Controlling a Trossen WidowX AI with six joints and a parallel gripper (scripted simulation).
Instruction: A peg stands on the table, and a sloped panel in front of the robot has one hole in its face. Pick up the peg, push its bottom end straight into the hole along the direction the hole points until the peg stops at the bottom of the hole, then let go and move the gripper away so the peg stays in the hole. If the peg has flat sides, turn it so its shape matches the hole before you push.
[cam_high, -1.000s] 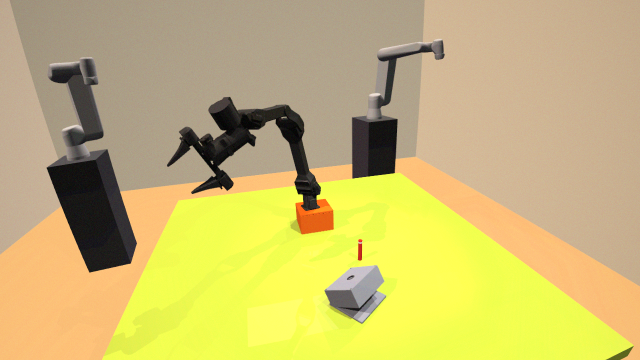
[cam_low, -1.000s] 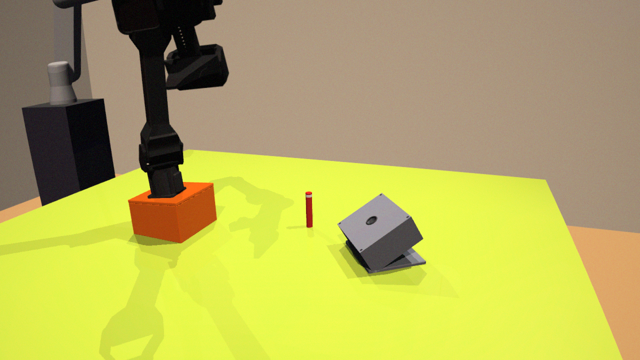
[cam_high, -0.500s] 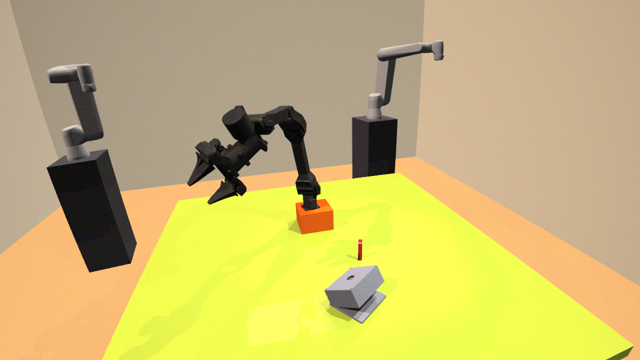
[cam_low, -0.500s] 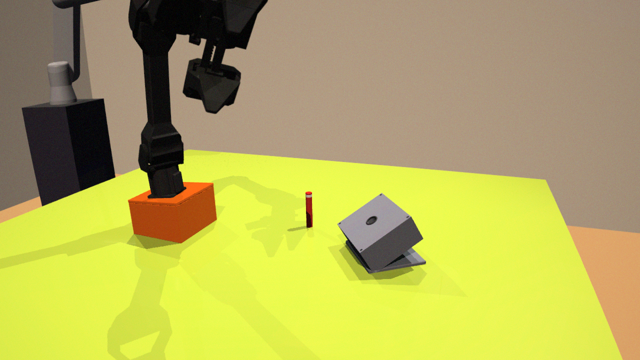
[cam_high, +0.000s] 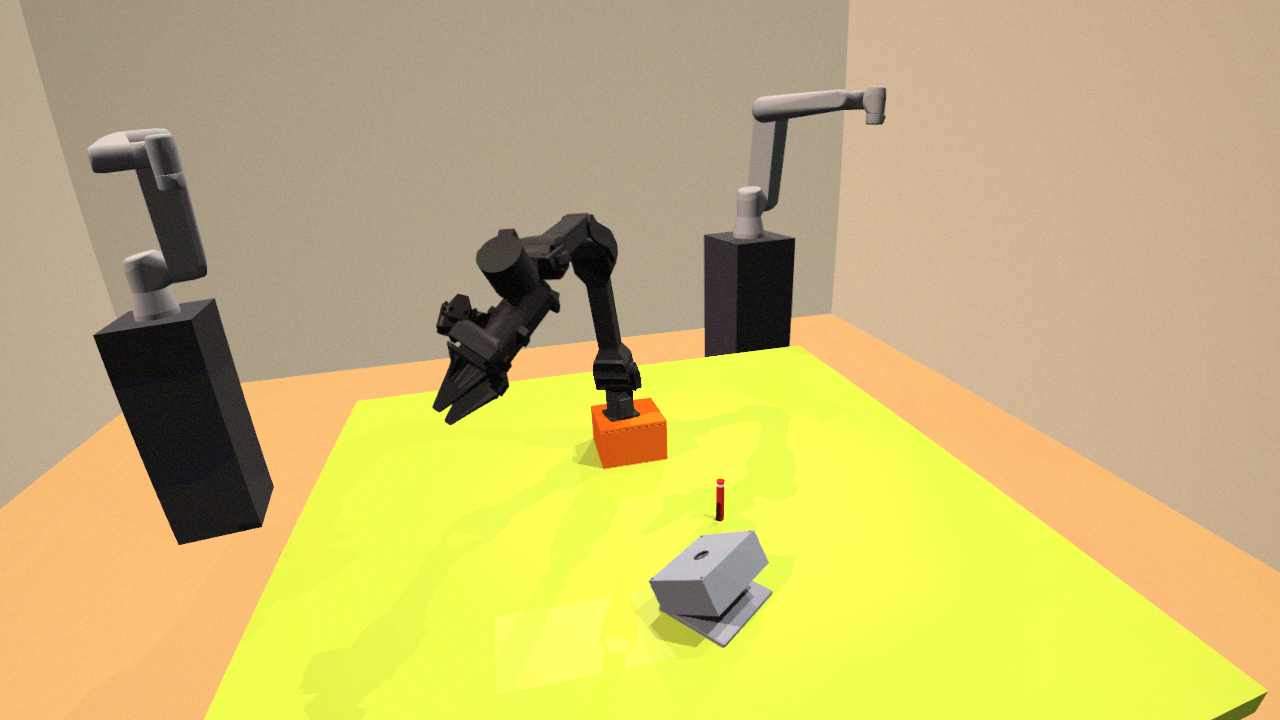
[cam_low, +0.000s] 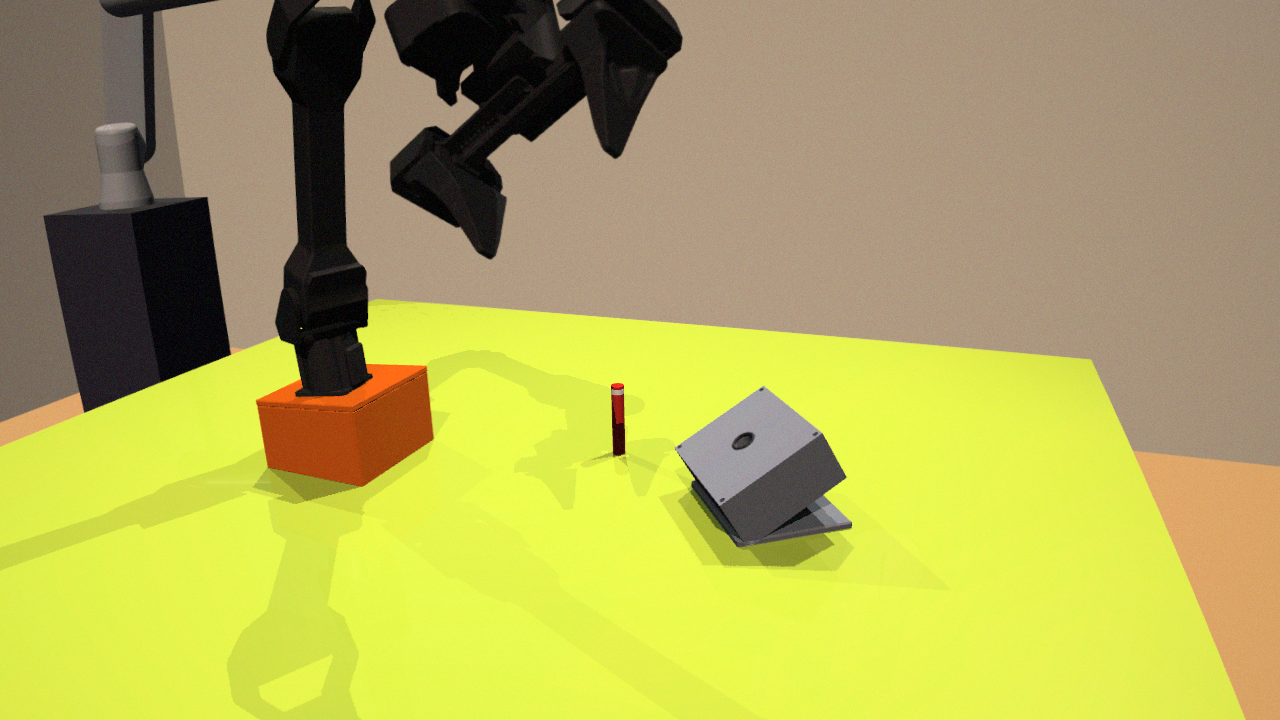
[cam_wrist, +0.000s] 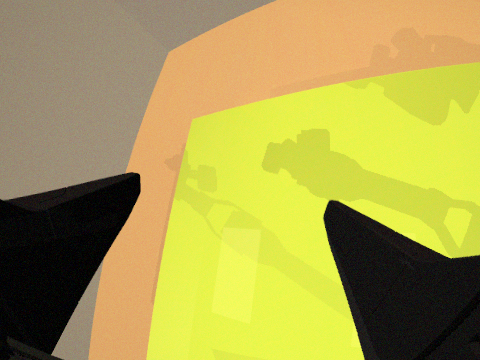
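Right now my gripper tip is 420 mm to the right of the red round peg, 270 mm above it and 60 mm past it. The rest, counted from my gripper tip: grey sloped panel: 320 mm to the left, 280 mm below, 100 mm ahead.
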